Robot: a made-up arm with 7 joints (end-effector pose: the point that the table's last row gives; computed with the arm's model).
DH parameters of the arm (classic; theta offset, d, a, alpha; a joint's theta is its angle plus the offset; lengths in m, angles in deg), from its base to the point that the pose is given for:
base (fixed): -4.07 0 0 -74.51
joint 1: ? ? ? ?
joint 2: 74 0 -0.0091 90
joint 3: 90 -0.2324 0.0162 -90
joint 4: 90 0.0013 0.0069 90
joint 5: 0 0.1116 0 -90
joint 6: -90 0 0.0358 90
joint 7: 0 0 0 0
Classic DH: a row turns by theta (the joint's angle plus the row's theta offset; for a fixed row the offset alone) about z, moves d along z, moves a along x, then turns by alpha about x.
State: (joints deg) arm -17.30 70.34 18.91 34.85 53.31 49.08 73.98
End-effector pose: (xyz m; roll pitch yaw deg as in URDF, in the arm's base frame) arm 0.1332 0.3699 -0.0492 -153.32 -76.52 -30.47
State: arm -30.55 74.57 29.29 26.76 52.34 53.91 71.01
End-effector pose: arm 0.1459 0.3574 0.0258 -31.17 -71.40 -152.96
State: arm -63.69 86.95 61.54 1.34 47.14 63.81 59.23
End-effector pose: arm 0.0257 0.3135 0.1478 -18.35 4.49 179.75
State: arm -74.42 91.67 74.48 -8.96 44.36 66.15 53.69
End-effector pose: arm -0.0353 0.2968 0.1345 -28.14 30.03 173.05
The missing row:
joint 1: -75.12 0.0451 -0.0164 -90
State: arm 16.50 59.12 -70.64 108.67 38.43 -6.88 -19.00
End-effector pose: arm -0.1187 0.3831 -0.1190 -127.15 -4.32 123.15
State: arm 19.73 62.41 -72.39 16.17 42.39 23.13 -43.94
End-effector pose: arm -0.1135 0.2438 -0.2329 -99.36 36.77 144.47
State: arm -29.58 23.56 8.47 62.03 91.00 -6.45 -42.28
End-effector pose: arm 0.1853 0.1863 -0.3021 171.79 73.31 82.55
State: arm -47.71 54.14 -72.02 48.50 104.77 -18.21 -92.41
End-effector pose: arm 0.2260 0.2385 -0.2200 -116.24 -16.79 85.13
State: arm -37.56 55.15 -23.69 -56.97 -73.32 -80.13 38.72
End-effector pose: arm 0.1323 0.1411 -0.0319 -116.17 -48.11 33.18
